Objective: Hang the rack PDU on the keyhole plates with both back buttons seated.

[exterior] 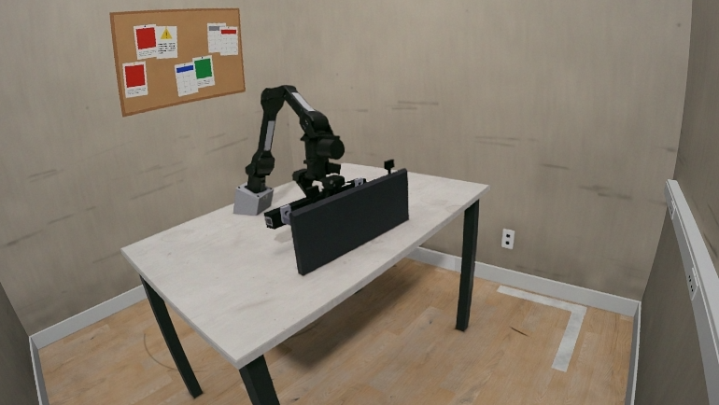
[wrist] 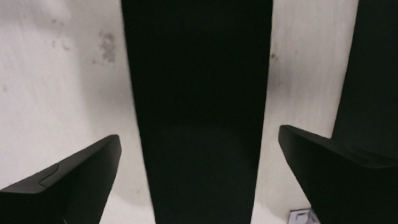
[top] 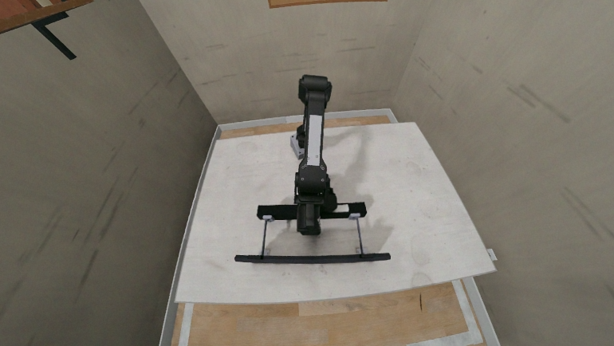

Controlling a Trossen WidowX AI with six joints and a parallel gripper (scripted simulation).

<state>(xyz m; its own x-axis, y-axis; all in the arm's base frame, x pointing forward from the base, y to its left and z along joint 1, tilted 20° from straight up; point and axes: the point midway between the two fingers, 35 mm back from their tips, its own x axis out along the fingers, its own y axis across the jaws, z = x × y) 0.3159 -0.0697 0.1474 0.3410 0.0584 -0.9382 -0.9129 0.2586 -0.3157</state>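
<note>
The rack PDU is 2 cm to the right of my hand and 1 cm below it. The rest, counted from my hand: dark upright panel: 16 cm ahead, 4 cm to the right, 4 cm below.
</note>
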